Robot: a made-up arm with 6 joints.
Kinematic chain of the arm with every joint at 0, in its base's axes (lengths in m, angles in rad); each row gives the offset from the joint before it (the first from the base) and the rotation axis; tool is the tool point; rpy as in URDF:
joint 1: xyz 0.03 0 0.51 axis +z
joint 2: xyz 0.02 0 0.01 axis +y
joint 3: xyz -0.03 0 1.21 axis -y
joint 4: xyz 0.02 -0.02 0 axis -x
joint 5: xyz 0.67 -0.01 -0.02 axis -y
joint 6: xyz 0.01 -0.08 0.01 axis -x
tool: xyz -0.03 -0.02 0 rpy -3.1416 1.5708 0
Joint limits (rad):
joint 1: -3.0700..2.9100
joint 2: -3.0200..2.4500
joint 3: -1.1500..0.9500
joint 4: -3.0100..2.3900
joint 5: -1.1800..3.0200
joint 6: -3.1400..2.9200
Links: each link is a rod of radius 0.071 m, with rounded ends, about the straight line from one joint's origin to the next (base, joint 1, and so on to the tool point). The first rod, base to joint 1, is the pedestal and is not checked.
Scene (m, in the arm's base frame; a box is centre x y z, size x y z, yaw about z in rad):
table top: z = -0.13
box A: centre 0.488 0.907 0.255 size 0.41 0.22 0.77 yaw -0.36
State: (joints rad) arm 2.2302 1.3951 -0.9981 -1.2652 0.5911 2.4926
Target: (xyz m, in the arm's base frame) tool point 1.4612 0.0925 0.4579
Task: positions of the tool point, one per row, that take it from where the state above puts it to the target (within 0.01 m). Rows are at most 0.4 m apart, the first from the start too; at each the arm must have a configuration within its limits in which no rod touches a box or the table.
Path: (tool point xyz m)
1: -0.3116 0.6505 0.4720
2: -0.2436 0.7366 0.6025
3: -0.1554 0.7936 0.7582
4: -0.0534 0.8073 0.9363
5: 0.0502 0.7646 1.1291
6: 0.1385 0.6573 1.3247
7: 0.1915 0.4849 1.5067
8: 0.3702 0.6401 1.4321
9: 0.6115 0.7212 1.3110
10: 0.8819 0.7055 1.1471
11: 1.1402 0.5857 0.9457
12: 1.3449 0.3723 0.7133
13: 1.4612 0.0926 0.4579

